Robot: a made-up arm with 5 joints.
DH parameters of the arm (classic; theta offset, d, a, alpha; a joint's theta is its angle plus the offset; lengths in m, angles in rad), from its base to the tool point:
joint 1: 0 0.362 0 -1.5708
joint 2: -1.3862 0 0.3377 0
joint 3: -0.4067 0 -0.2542 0
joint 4: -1.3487 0 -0.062 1.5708
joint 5: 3.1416 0.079 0 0
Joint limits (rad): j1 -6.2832..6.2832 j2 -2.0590..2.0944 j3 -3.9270..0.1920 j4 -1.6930..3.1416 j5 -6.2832..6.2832
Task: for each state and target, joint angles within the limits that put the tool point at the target. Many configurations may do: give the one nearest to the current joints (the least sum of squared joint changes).
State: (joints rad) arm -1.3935 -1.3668 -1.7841 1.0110 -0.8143
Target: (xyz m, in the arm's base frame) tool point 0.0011 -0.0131 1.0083
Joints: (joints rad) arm -1.4872 -0.5231 -2.1221 0.7659 -0.8143
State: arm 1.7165 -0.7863 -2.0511 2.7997 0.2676
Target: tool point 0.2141 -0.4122 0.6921
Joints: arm 2.0499 -1.3408 -2.6555 2.2694 0.2676
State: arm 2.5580 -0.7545 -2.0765 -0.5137 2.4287
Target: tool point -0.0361 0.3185 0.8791
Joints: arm 1.6837 -0.0458 -1.6596 -0.4085 2.4287
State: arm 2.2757 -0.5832 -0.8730 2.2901 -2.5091
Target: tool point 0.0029 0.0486 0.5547
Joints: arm 1.5112 -0.7161 -0.6167 2.3471 -2.5091
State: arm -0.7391 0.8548 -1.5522 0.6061 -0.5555
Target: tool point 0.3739 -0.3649 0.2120
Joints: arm -0.7732 0.9823 -1.4569 0.6325 -0.5555
